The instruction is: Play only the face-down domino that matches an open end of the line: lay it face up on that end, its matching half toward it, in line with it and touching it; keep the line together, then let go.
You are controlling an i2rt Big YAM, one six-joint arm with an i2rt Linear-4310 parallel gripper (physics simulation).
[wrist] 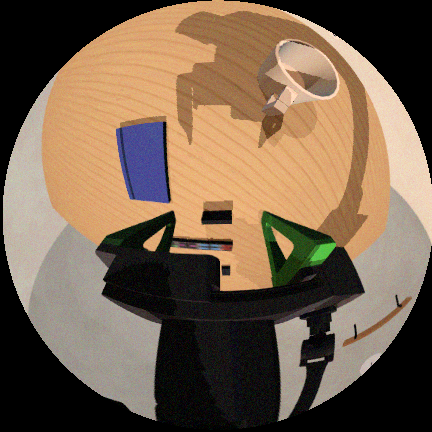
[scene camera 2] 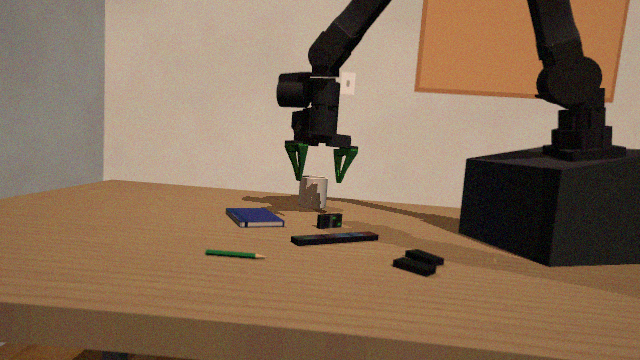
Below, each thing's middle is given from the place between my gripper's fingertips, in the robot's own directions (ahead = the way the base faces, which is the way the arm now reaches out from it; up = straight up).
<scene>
My hand is 3 cm short of the whitish mug (scene camera 2: 312, 189), 16 cm to the left of it and 4 cm above it.
</scene>
